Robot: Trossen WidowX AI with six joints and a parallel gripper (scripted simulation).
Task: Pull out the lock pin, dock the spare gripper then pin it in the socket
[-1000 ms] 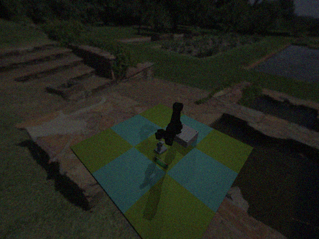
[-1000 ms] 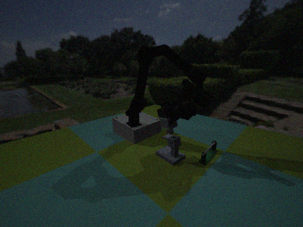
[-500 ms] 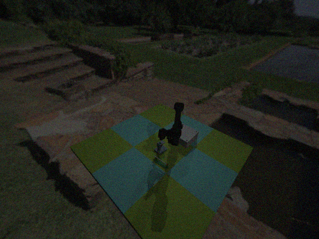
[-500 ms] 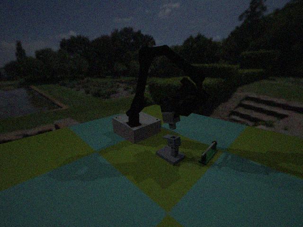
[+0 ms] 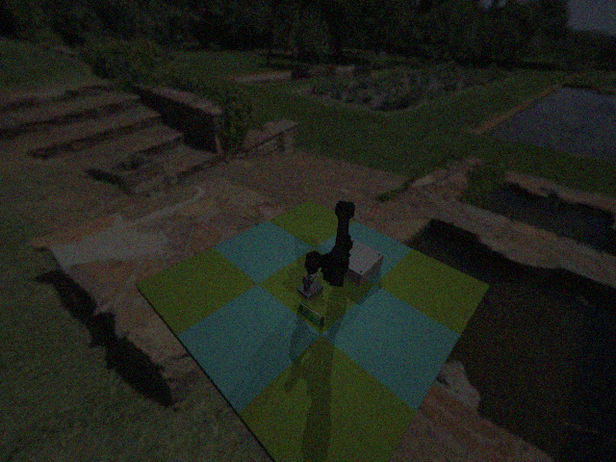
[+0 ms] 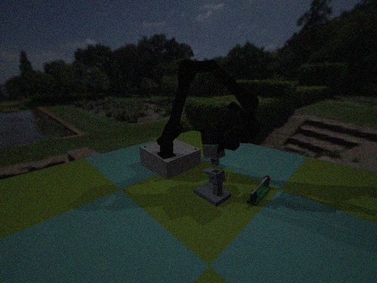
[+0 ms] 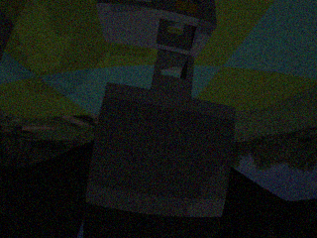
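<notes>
My gripper tip is now 15 cm to the right of the green pin rest, 15 cm above it and 10 cm short of it. Round my gripper tip: socket 12 cm below, 2 cm to the left, 1 cm ahead; then spare gripper 1 cm to the left.
</notes>
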